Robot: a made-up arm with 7 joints. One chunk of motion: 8 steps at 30 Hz.
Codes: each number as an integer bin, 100 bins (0 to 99) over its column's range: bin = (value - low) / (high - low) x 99, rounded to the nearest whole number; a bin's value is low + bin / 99 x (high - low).
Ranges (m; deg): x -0.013..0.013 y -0.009..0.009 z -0.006..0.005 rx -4..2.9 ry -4.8..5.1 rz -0.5..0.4
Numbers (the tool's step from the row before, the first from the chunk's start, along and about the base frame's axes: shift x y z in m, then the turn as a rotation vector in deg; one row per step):
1: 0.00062 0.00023 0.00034 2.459 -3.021 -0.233
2: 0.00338 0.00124 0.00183 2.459 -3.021 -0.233
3: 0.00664 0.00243 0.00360 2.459 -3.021 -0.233
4: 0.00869 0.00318 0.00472 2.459 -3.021 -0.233
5: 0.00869 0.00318 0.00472 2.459 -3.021 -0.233
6: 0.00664 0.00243 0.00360 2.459 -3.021 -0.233
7: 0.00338 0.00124 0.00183 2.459 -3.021 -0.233
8: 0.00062 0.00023 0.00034 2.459 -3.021 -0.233
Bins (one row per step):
1: 52 51 57 93 18 29
2: 62 56 70 93 18 29
3: 75 63 86 93 18 29
4: 83 67 96 93 18 29
5: 83 67 96 93 18 29
6: 75 63 86 93 18 29
7: 62 56 70 93 18 29
8: 52 51 57 93 18 29

